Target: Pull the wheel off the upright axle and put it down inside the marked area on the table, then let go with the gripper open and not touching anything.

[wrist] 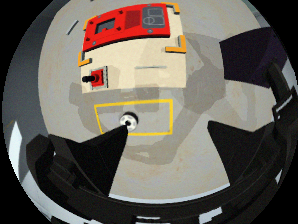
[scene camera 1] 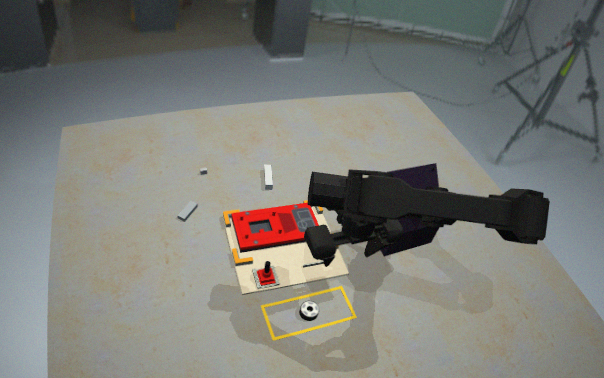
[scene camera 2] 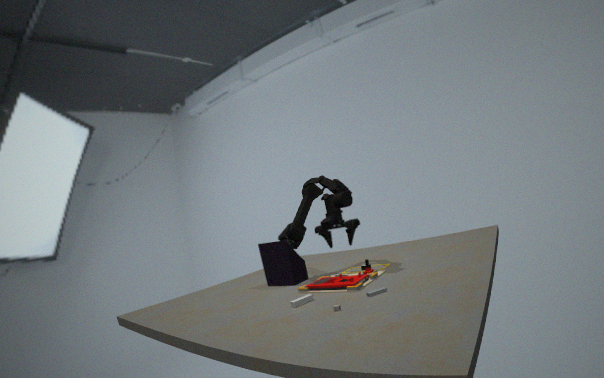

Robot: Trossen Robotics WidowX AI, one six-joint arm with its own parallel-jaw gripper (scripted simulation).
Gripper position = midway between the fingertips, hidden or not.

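Red panel [scene camera 1: 281, 226]. My gripper [scene camera 1: 346, 260] open, holds nothing. Gripper [scene camera 2: 341, 246]. Red panel [wrist: 103, 30], gripper [wrist: 169, 127].
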